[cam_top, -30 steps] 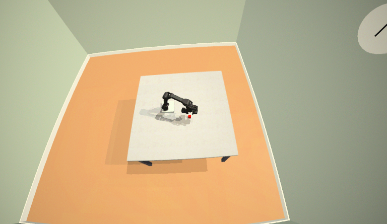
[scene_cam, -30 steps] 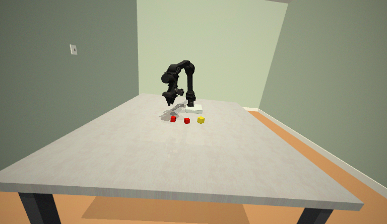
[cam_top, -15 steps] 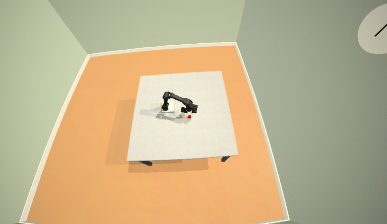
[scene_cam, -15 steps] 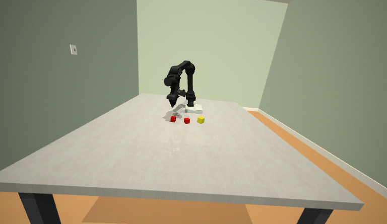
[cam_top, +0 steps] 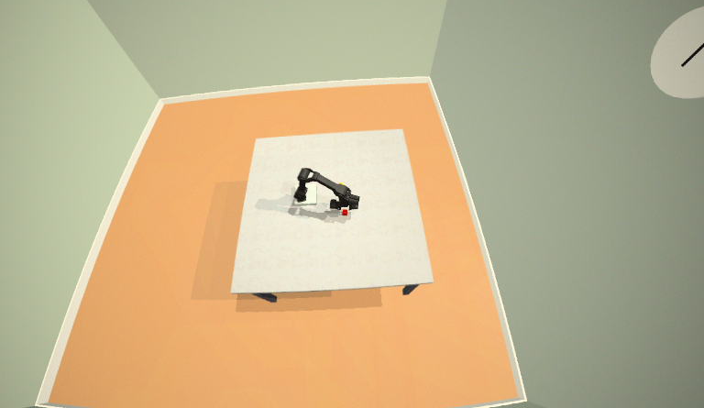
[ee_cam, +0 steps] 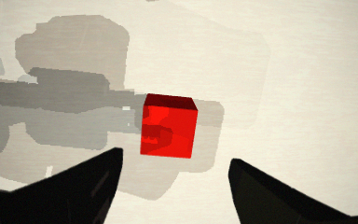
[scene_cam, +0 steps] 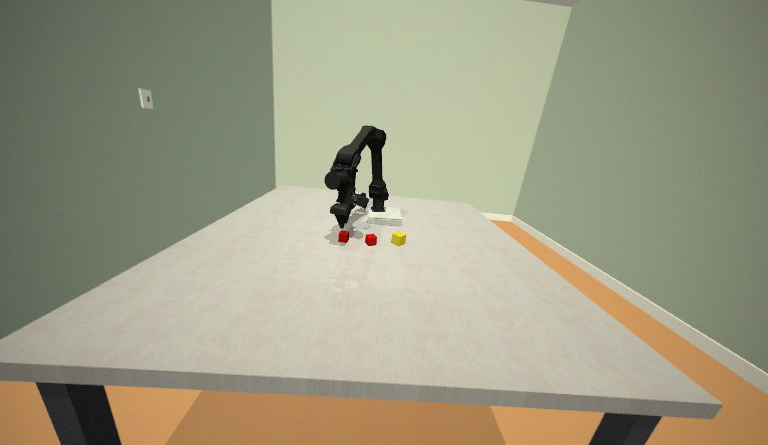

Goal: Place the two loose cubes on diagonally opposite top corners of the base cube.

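The yellow base cube is 220 mm to the left of my gripper tip, 40 mm below it and 20 mm ahead of it.
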